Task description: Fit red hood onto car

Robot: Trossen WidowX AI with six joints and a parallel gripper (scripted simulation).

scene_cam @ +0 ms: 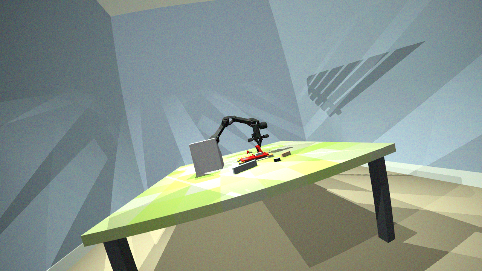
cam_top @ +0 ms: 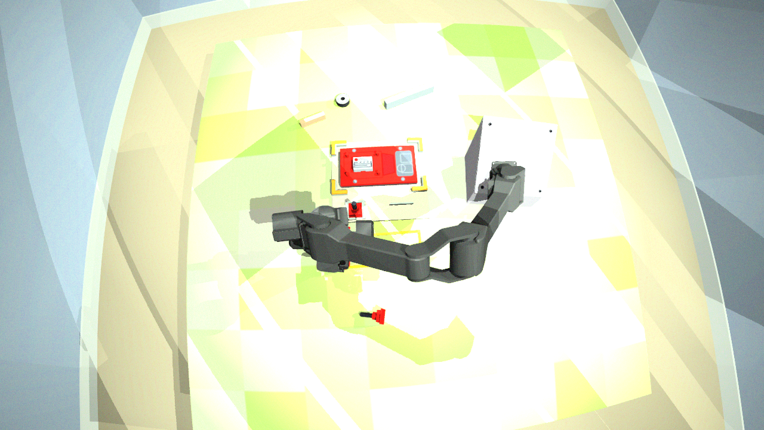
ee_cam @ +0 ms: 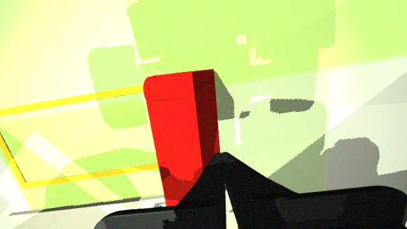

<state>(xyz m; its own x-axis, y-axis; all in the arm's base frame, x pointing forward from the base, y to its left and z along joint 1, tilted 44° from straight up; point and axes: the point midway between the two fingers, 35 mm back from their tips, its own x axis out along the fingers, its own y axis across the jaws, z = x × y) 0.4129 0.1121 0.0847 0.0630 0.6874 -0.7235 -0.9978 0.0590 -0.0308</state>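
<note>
The red hood is 1 cm to the left of my gripper tip, 1 cm below it and 1 cm behind it. Round my gripper tip: grey bar: 44 cm to the right, 21 cm behind, 3 cm below; grey engine block: 21 cm to the right, 7 cm behind, 3 cm below; wooden block: 37 cm to the right, 8 cm ahead, 4 cm below.
</note>
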